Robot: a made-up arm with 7 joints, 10 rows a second.
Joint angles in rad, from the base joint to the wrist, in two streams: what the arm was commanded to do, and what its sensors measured. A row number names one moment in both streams.
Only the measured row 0 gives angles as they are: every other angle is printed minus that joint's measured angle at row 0.
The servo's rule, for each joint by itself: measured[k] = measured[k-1] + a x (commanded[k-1-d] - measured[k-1]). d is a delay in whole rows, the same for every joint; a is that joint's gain. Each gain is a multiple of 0.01, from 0.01 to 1. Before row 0 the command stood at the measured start. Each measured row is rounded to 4 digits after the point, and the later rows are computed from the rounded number. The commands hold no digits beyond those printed.
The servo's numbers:
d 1
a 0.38 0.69 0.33 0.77 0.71 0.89 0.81
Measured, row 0:
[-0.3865 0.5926 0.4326 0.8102 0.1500 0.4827 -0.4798]
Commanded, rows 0 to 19:
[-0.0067 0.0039 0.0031 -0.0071 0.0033 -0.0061 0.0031]
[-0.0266 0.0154 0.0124 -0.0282 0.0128 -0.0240 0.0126]
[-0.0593 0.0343 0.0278 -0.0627 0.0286 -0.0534 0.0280]
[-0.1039 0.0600 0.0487 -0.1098 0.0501 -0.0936 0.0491]
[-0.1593 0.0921 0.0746 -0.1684 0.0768 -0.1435 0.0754]
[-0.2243 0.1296 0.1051 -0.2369 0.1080 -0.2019 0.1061]
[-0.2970 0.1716 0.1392 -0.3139 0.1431 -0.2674 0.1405]
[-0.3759 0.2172 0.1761 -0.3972 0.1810 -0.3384 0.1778]
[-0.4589 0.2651 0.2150 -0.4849 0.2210 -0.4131 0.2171]
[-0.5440 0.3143 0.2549 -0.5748 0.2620 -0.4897 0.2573]
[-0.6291 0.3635 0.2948 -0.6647 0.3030 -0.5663 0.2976]
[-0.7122 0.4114 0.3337 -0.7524 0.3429 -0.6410 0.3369]
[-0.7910 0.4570 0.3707 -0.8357 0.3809 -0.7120 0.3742]
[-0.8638 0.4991 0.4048 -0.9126 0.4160 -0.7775 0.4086]
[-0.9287 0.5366 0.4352 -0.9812 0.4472 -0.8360 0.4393]
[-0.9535 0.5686 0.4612 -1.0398 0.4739 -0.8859 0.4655]
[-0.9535 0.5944 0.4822 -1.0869 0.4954 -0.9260 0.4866]
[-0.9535 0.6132 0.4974 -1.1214 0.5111 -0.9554 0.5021]
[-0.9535 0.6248 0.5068 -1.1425 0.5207 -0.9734 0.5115]
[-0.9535 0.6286 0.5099 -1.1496 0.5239 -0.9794 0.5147]
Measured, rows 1 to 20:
[0.0000 0.0000 0.0000 0.0000 0.0000 0.0000 0.0000]
[-0.0025 0.0027 0.0010 -0.0055 0.0023 -0.0054 0.0025]
[-0.0117 0.0115 0.0048 -0.0230 0.0098 -0.0220 0.0107]
[-0.0298 0.0272 0.0124 -0.0536 0.0231 -0.0499 0.0247]
[-0.0580 0.0498 0.0244 -0.0969 0.0423 -0.0888 0.0445]
[-0.0965 0.0790 0.0410 -0.1520 0.0668 -0.1375 0.0695]
[-0.1451 0.1139 0.0622 -0.2174 0.0961 -0.1948 0.0991]
[-0.2028 0.1537 0.0876 -0.2917 0.1295 -0.2594 0.1326]
[-0.2686 0.1975 0.1168 -0.3729 0.1661 -0.3297 0.1692]
[-0.3409 0.2441 0.1492 -0.4591 0.2051 -0.4039 0.2080]
[-0.4181 0.2925 0.1841 -0.5482 0.2455 -0.4803 0.2479]
[-0.4983 0.3415 0.2206 -0.6379 0.2863 -0.5568 0.2882]
[-0.5796 0.3897 0.2579 -0.7261 0.3265 -0.6317 0.3276]
[-0.6599 0.4361 0.2951 -0.8105 0.3651 -0.7032 0.3653]
[-0.7374 0.4796 0.3313 -0.8891 0.4012 -0.7693 0.4004]
[-0.8101 0.5189 0.3656 -0.9600 0.4339 -0.8287 0.4319]
[-0.8646 0.5532 0.3971 -1.0214 0.4623 -0.8796 0.4591]
[-0.8984 0.5816 0.4252 -1.0718 0.4858 -0.9209 0.4814]
[-0.9193 0.6034 0.4490 -1.1100 0.5038 -0.9516 0.4982]
[-0.9323 0.6182 0.4681 -1.1350 0.5158 -0.9710 0.5090]

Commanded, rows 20 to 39:
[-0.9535 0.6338 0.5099 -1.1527 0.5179 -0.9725 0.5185]
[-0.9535 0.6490 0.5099 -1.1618 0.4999 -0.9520 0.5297]
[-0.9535 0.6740 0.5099 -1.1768 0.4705 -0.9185 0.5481]
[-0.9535 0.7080 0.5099 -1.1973 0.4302 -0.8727 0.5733]
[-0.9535 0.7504 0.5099 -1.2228 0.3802 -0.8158 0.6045]
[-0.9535 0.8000 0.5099 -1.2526 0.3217 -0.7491 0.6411]
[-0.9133 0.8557 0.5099 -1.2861 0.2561 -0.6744 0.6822]
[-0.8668 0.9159 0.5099 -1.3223 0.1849 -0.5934 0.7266]
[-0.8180 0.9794 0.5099 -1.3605 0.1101 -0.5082 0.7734]
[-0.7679 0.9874 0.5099 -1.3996 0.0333 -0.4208 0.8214]
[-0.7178 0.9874 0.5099 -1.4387 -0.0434 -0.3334 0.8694]
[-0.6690 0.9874 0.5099 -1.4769 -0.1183 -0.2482 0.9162]
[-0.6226 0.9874 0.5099 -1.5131 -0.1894 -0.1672 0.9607]
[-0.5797 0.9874 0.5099 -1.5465 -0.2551 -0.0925 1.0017]
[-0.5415 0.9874 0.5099 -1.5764 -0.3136 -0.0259 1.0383]
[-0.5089 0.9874 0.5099 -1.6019 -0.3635 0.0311 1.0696]
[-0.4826 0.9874 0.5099 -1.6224 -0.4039 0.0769 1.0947]
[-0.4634 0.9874 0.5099 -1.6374 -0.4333 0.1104 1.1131]
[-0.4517 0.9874 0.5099 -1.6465 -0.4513 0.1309 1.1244]
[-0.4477 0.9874 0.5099 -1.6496 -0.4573 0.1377 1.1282]
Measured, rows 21 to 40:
[-0.9404 0.6254 0.4819 -1.1462 0.5216 -0.9785 0.5136]
[-0.9454 0.6312 0.4911 -1.1512 0.5190 -0.9732 0.5176]
[-0.9485 0.6435 0.4973 -1.1594 0.5054 -0.9543 0.5274]
[-0.9504 0.6645 0.5015 -1.1728 0.4806 -0.9224 0.5442]
[-0.9516 0.6945 0.5043 -1.1917 0.4448 -0.8782 0.5678]
[-0.9523 0.7331 0.5061 -1.2156 0.3989 -0.8227 0.5975]
[-0.9528 0.7793 0.5074 -1.2441 0.3441 -0.7572 0.6328]
[-0.9378 0.8320 0.5082 -1.2764 0.2816 -0.6835 0.6728]
[-0.9108 0.8899 0.5088 -1.3117 0.2129 -0.6033 0.7164]
[-0.8755 0.9517 0.5092 -1.3493 0.1399 -0.5187 0.7626]
[-0.8346 0.9763 0.5094 -1.3880 0.0642 -0.4316 0.8102]
[-0.7902 0.9840 0.5096 -1.4270 -0.0122 -0.3442 0.8582]
[-0.7441 0.9863 0.5097 -1.4654 -0.0875 -0.2588 0.9052]
[-0.6979 0.9871 0.5098 -1.5021 -0.1598 -0.1773 0.9502]
[-0.6530 0.9873 0.5098 -1.5363 -0.2275 -0.1018 0.9919]
[-0.6106 0.9874 0.5098 -1.5672 -0.2886 -0.0342 1.0295]
[-0.5720 0.9874 0.5098 -1.5939 -0.3418 0.0239 1.0620]
[-0.5380 0.9874 0.5098 -1.6158 -0.3859 0.0711 1.0885]
[-0.5097 0.9874 0.5098 -1.6324 -0.4196 0.1061 1.1084]
[-0.4877 0.9874 0.5098 -1.6433 -0.4421 0.1282 1.1214]

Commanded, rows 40 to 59:
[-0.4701 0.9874 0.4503 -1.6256 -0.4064 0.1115 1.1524]
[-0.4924 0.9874 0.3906 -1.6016 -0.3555 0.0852 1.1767]
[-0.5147 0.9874 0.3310 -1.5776 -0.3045 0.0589 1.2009]
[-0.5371 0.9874 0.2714 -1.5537 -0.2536 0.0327 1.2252]
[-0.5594 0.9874 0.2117 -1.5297 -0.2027 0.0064 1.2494]
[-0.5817 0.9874 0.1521 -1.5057 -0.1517 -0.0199 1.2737]
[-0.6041 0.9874 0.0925 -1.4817 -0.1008 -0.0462 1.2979]
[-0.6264 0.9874 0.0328 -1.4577 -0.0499 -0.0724 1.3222]
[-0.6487 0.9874 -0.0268 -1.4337 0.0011 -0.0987 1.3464]
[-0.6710 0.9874 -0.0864 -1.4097 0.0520 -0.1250 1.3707]
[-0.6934 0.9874 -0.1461 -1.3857 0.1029 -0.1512 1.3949]
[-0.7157 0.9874 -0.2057 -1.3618 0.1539 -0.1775 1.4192]
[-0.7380 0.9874 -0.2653 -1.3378 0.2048 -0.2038 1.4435]
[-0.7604 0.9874 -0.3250 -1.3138 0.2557 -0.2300 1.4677]
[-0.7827 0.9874 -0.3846 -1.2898 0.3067 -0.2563 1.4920]
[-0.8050 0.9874 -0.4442 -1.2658 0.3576 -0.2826 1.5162]
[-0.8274 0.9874 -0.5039 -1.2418 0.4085 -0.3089 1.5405]
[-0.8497 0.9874 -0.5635 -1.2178 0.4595 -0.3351 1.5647]
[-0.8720 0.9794 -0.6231 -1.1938 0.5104 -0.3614 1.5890]
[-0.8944 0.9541 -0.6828 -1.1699 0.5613 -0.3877 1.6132]
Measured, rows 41 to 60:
[-0.4725 0.9874 0.5098 -1.6482 -0.4529 0.1367 1.1269]
[-0.4716 0.9874 0.4902 -1.6308 -0.4199 0.1143 1.1476]
[-0.4795 0.9874 0.4573 -1.6083 -0.3742 0.0884 1.1712]
[-0.4929 0.9874 0.4156 -1.5847 -0.3247 0.0621 1.1953]
[-0.5097 0.9874 0.3680 -1.5608 -0.2742 0.0359 1.2195]
[-0.5286 0.9874 0.3164 -1.5369 -0.2234 0.0096 1.2437]
[-0.5488 0.9874 0.2622 -1.5129 -0.1725 -0.0167 1.2680]
[-0.5698 0.9874 0.2062 -1.4889 -0.1216 -0.0430 1.2922]
[-0.5913 0.9874 0.1490 -1.4649 -0.0707 -0.0692 1.3165]
[-0.6131 0.9874 0.0910 -1.4409 -0.0197 -0.0955 1.3407]
[-0.6351 0.9874 0.0325 -1.4169 0.0312 -0.1218 1.3650]
[-0.6573 0.9874 -0.0264 -1.3929 0.0821 -0.1480 1.3892]
[-0.6795 0.9874 -0.0856 -1.3690 0.1331 -0.1743 1.4135]
[-0.7017 0.9874 -0.1449 -1.3450 0.1840 -0.2006 1.4378]
[-0.7240 0.9874 -0.2043 -1.3210 0.2349 -0.2268 1.4620]
[-0.7463 0.9874 -0.2638 -1.2970 0.2859 -0.2531 1.4863]
[-0.7686 0.9874 -0.3233 -1.2730 0.3368 -0.2794 1.5105]
[-0.7909 0.9874 -0.3829 -1.2490 0.3877 -0.3057 1.5348]
[-0.8132 0.9874 -0.4425 -1.2250 0.4387 -0.3319 1.5590]
[-0.8355 0.9819 -0.5021 -1.2010 0.4896 -0.3582 1.5833]

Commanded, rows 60 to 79:
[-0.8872 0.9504 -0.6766 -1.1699 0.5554 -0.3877 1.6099]
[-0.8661 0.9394 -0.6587 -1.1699 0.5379 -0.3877 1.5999]
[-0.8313 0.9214 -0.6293 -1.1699 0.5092 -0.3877 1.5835]
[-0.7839 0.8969 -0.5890 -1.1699 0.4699 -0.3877 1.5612]
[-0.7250 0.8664 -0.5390 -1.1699 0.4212 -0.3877 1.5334]
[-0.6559 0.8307 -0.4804 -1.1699 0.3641 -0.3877 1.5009]
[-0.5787 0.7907 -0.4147 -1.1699 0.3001 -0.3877 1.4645]
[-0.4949 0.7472 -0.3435 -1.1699 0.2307 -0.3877 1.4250]
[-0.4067 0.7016 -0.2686 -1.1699 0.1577 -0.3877 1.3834]
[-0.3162 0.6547 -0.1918 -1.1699 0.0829 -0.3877 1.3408]
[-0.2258 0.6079 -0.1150 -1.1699 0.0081 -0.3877 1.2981]
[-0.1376 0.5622 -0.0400 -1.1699 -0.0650 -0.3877 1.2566]
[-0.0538 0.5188 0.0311 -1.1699 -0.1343 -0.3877 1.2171]
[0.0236 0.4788 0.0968 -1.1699 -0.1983 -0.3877 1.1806]
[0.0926 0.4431 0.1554 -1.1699 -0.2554 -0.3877 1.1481]
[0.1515 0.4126 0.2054 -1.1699 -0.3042 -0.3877 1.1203]
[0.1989 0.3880 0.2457 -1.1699 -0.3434 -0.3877 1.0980]
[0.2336 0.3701 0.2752 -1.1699 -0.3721 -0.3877 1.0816]
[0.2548 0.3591 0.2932 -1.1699 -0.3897 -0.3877 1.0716]
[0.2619 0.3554 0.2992 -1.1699 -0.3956 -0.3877 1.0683]
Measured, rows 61 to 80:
[-0.8579 0.9627 -0.5617 -1.1771 0.5405 -0.3845 1.6075]
[-0.8690 0.9542 -0.5996 -1.1716 0.5511 -0.3873 1.6094]
[-0.8679 0.9440 -0.6191 -1.1703 0.5417 -0.3877 1.6017]
[-0.8540 0.9284 -0.6225 -1.1700 0.5186 -0.3877 1.5870]
[-0.8274 0.9067 -0.6114 -1.1699 0.4840 -0.3877 1.5661]
[-0.7885 0.8789 -0.5875 -1.1699 0.4394 -0.3877 1.5396]
[-0.7381 0.8456 -0.5522 -1.1699 0.3859 -0.3877 1.5083]
[-0.6775 0.8077 -0.5068 -1.1699 0.3250 -0.3877 1.4728]
[-0.6081 0.7660 -0.4529 -1.1699 0.2580 -0.3877 1.4341]
[-0.5316 0.7216 -0.3921 -1.1699 0.1868 -0.3877 1.3930]
[-0.4497 0.6754 -0.3260 -1.1699 0.1130 -0.3877 1.3507]
[-0.3646 0.6288 -0.2564 -1.1699 0.0385 -0.3877 1.3081]
[-0.2783 0.5828 -0.1850 -1.1699 -0.0350 -0.3877 1.2664]
[-0.1930 0.5386 -0.1137 -1.1699 -0.1055 -0.3877 1.2265]
[-0.1107 0.4973 -0.0442 -1.1699 -0.1714 -0.3877 1.1893]
[-0.0334 0.4599 0.0217 -1.1699 -0.2310 -0.3877 1.1559]
[0.0369 0.4273 0.0823 -1.1699 -0.2830 -0.3877 1.1271]
[0.0985 0.4002 0.1362 -1.1699 -0.3259 -0.3877 1.1035]
[0.1498 0.3794 0.1821 -1.1699 -0.3587 -0.3877 1.0858]
[0.1897 0.3654 0.2188 -1.1699 -0.3807 -0.3877 1.0743]

